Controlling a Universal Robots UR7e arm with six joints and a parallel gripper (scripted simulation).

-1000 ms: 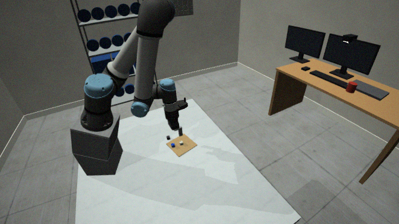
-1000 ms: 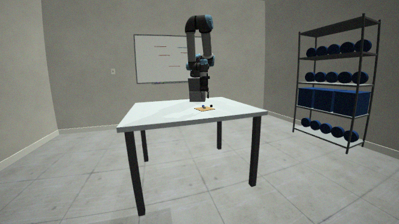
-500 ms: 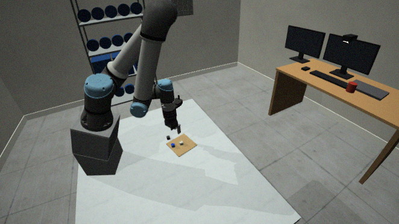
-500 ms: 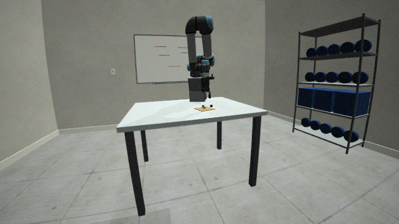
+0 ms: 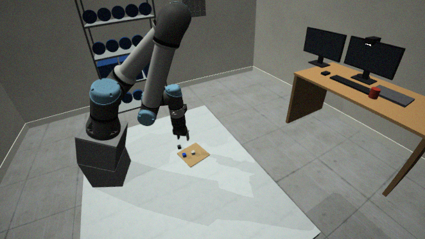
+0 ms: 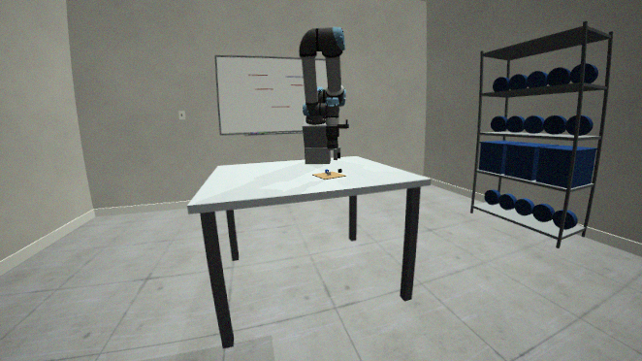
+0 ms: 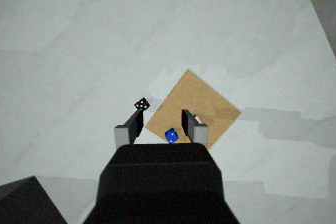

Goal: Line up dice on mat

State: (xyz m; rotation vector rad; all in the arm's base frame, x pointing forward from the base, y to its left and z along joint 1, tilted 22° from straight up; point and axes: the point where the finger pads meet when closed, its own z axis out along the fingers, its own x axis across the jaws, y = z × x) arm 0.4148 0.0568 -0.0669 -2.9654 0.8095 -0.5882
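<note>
Right now the black die is 9 cm below my hand, 3 cm behind it and 2 cm to the left of it. The rest, counted from my hand: tan mat (10 cm below, 6 cm to the right, 4 cm ahead); blue die (9 cm below, 6 cm to the right, 2 cm behind); white die (9 cm below, 6 cm to the right, 4 cm ahead).
</note>
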